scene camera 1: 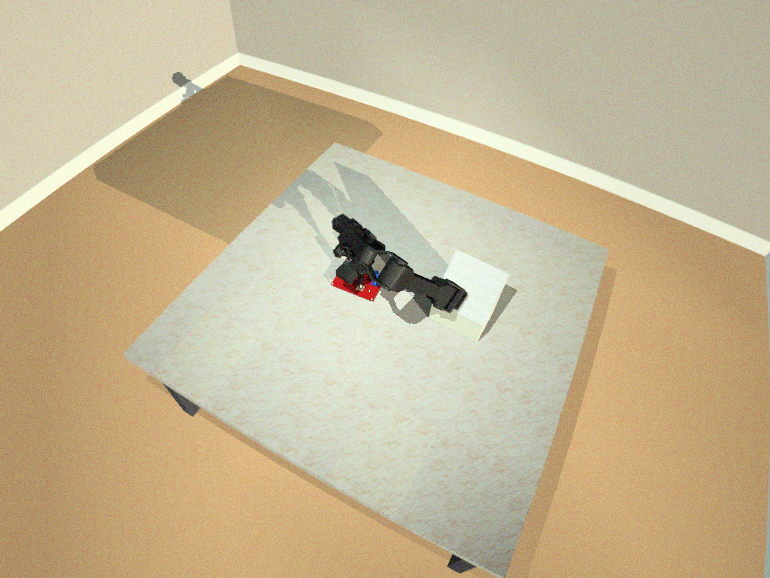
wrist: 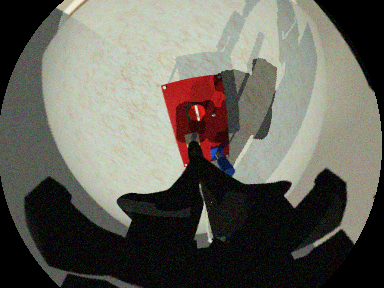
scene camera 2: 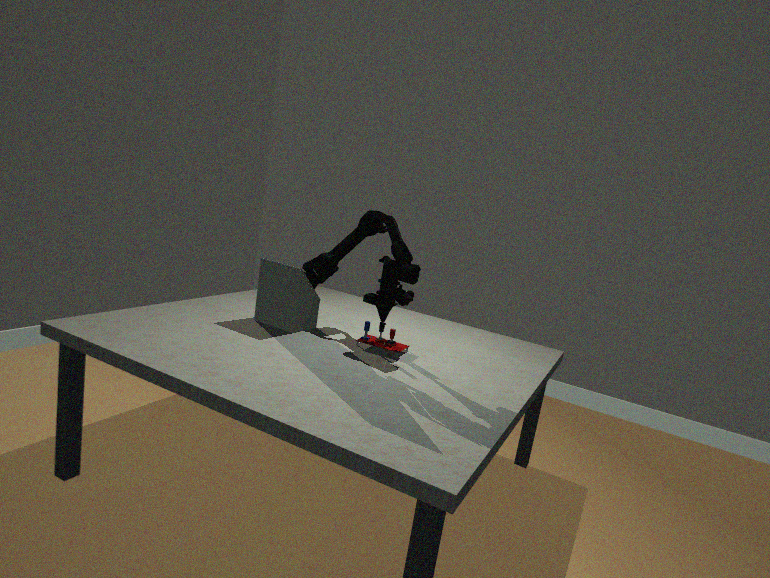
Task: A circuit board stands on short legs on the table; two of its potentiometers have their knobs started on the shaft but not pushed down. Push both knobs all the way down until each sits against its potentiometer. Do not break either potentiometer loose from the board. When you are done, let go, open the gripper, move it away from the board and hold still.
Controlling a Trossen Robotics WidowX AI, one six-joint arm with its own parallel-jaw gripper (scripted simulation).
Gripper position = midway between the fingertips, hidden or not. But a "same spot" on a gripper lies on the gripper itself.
Labels:
The gripper shows in scene camera 1 [360, 276], in the wrist view and in scene camera 2. The same spot on the gripper: [wrist: 164, 224] is [scene camera 2: 392, 302].

